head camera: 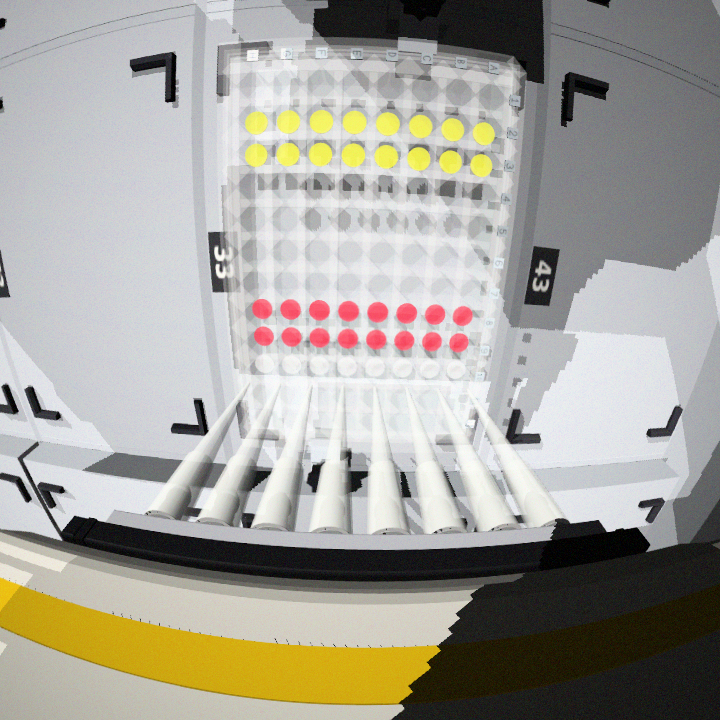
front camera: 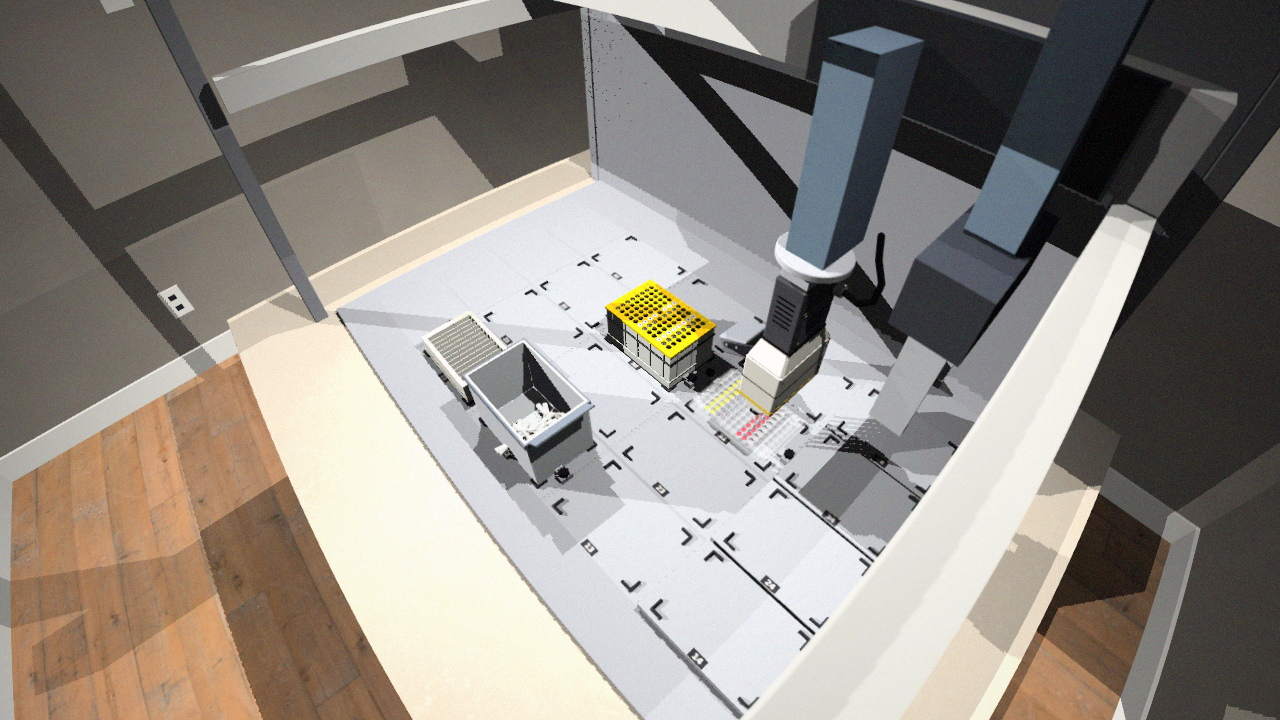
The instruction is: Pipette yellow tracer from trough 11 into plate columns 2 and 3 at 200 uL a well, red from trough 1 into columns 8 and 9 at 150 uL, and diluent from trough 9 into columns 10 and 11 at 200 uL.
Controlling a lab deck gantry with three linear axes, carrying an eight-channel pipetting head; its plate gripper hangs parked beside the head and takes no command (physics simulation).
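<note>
The clear plate [front camera: 723,420] [head camera: 231,221] lies under the pipetting head [front camera: 780,376]. In the head view, columns 2 and 3 hold yellow discs, columns 8 and 9 red discs, and column 10 pale, whitish discs. Eight white tips [head camera: 359,463] hang from the head, their ends just past column 10, near column 11, and spread wider than the wells; contact is not clear. Any liquid inside them cannot be told. The trough reservoir [front camera: 465,343] stands at the left of the deck; its liquids do not show. The plate gripper [front camera: 919,407] hangs beside the head, its paddles apart, holding nothing.
A yellow tip rack [front camera: 660,318] stands beside the plate, left of the head in the front view. An open waste bin [front camera: 554,452] with used white tips [front camera: 539,419] stands next to the reservoir. Black corner brackets [front camera: 702,522] [head camera: 167,73] mark the deck positions.
</note>
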